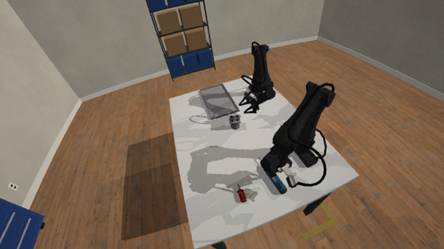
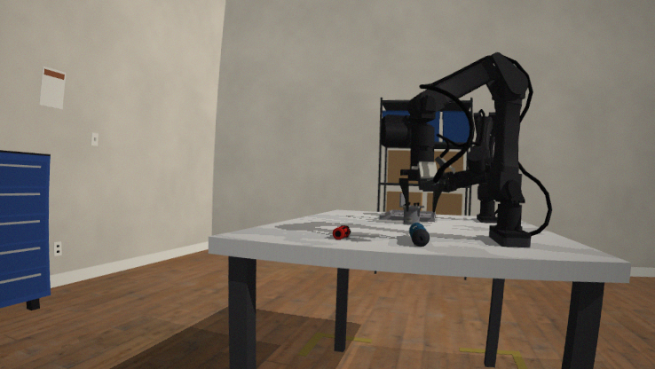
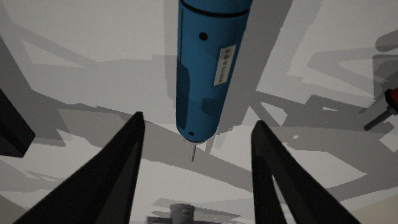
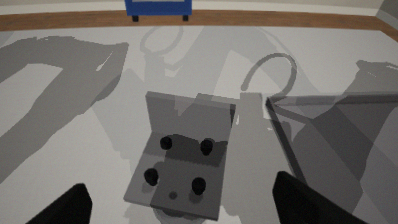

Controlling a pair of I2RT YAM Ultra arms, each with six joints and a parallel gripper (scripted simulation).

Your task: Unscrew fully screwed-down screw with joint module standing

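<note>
Right now the grey bracket is 6 cm below my right hand and 6 cm ahead of it. Round my right hand: bit: 32 cm to the left, 12 cm below, 1 cm ahead; then flat grey tray: 34 cm to the right, 13 cm below, 10 cm ahead; then joint module: 11 cm below, 6 cm ahead.
</note>
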